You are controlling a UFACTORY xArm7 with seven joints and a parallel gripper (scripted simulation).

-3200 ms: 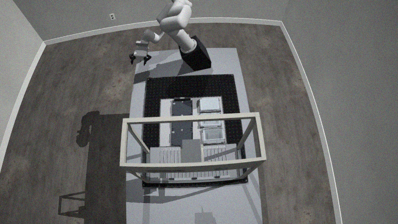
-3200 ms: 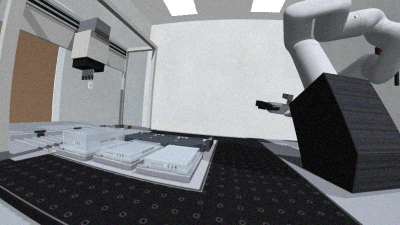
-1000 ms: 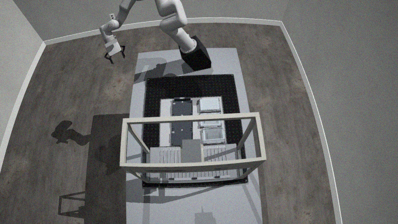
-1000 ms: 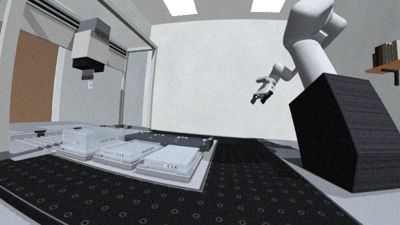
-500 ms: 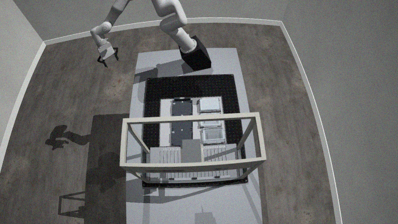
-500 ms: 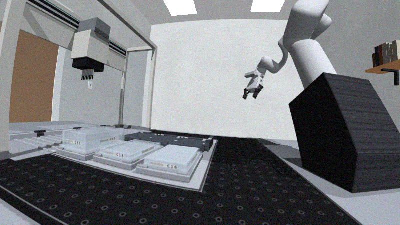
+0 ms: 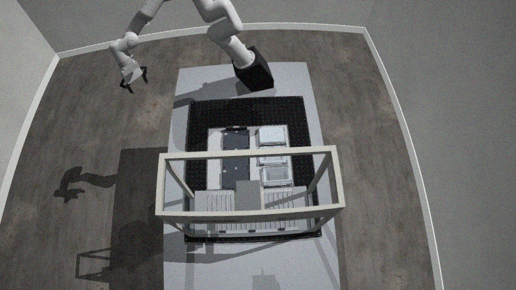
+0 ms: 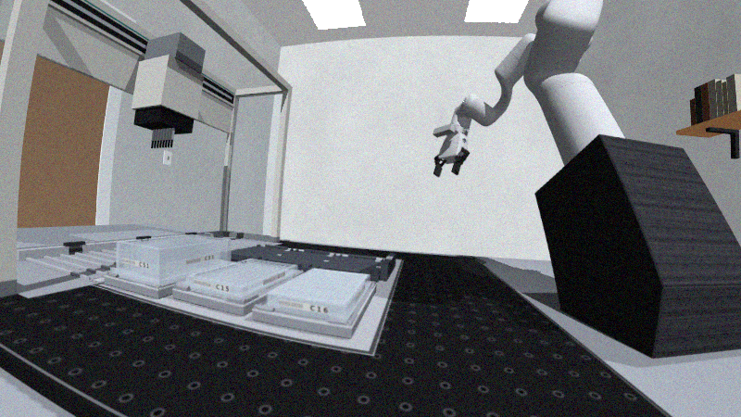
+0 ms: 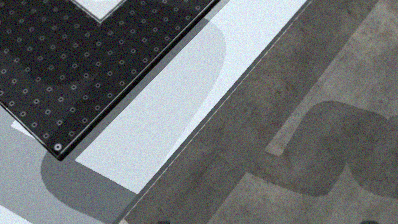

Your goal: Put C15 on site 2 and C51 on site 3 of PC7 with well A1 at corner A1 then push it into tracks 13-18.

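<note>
The deep-well block C51 is 67 cm to the left of my hand, 44 cm ahead of it and 23 cm below it. The rest, counted from my hand: nest S2: 66 cm to the left, 33 cm ahead, 26 cm below; nest S3: 67 cm to the left, 44 cm ahead, 26 cm below; dark carrier PC7: 48 cm to the left, 32 cm ahead, 25 cm below.
</note>
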